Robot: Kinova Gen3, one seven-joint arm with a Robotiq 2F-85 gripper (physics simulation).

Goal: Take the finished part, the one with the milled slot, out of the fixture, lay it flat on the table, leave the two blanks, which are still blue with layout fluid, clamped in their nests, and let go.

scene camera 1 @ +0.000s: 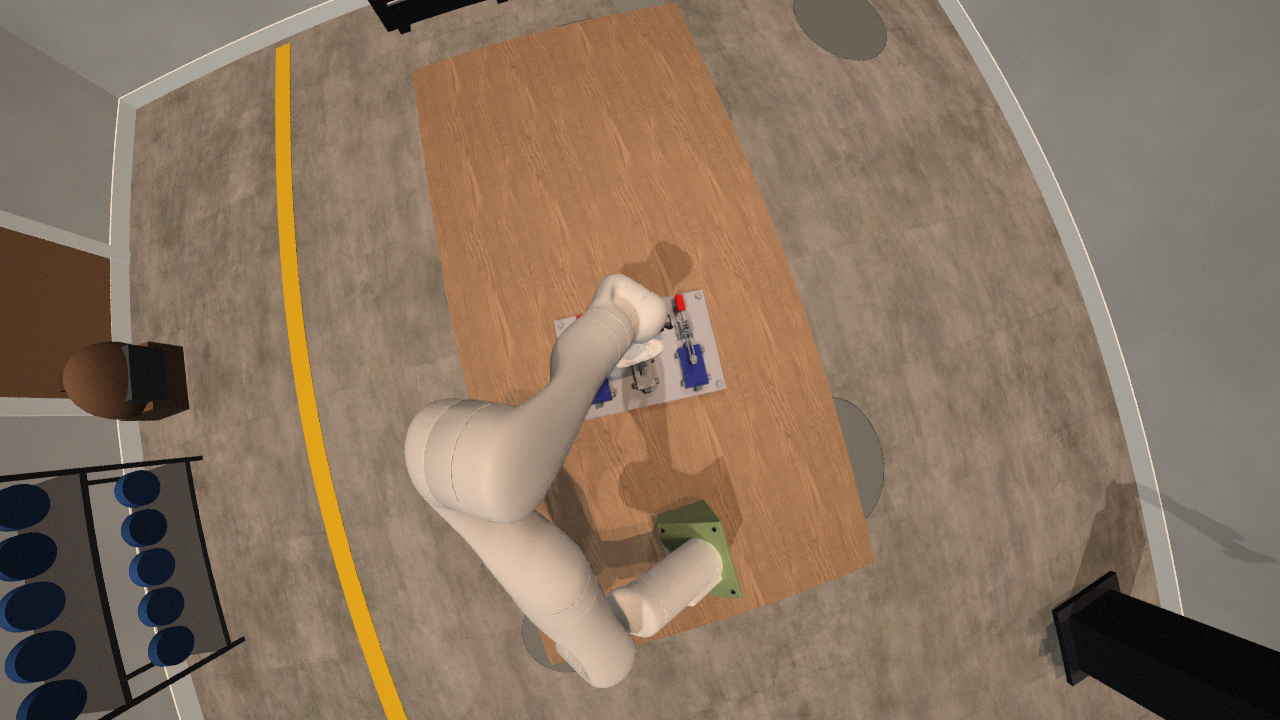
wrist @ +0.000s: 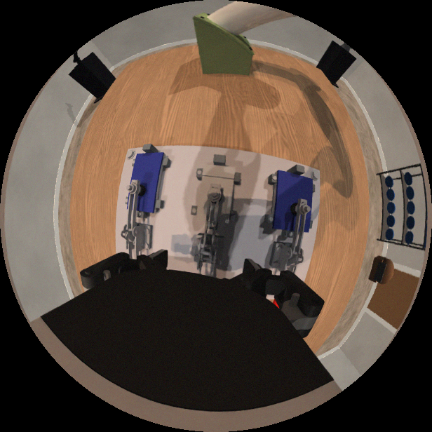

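Pixels of known places: arm's base at its link origin: (scene camera 1: 702, 559).
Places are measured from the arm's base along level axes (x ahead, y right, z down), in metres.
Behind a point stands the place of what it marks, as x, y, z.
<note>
The finished part (scene camera 1: 646, 383) @(0.366, 0.016, 0.100) (wrist: 225, 192), bare and greyish tan, lies in the middle nest of the light fixture plate (scene camera 1: 711, 340) @(0.409, 0.188, 0.126) (wrist: 172, 190). The arm of the middle toggle clamp (wrist: 212, 215) lies over it; its slot cannot be made out. One blue blank (scene camera 1: 698, 374) @(0.347, 0.131, 0.110) (wrist: 152, 172) and the other blue blank (scene camera 1: 602, 392) @(0.379, -0.080, 0.105) (wrist: 287, 187) sit in the outer nests under their clamps. My gripper (wrist: 204, 263) is open and empty, its fingers on either side of the middle clamp's rear end, back from the part. The wrist hides most of the gripper in the scene view.
The wooden table (scene camera 1: 581, 161) @(0.953, 0.050, 0.141) (wrist: 150, 110) extends around the fixture. The green arm base (scene camera 1: 729, 564) @(-0.011, 0.043, -0.043) (wrist: 225, 57) stands at one end of the table. A red clamp handle (scene camera 1: 679, 302) @(0.508, 0.143, 0.090) rises beside the wrist, and part of another red handle (wrist: 276, 304) shows near a finger.
</note>
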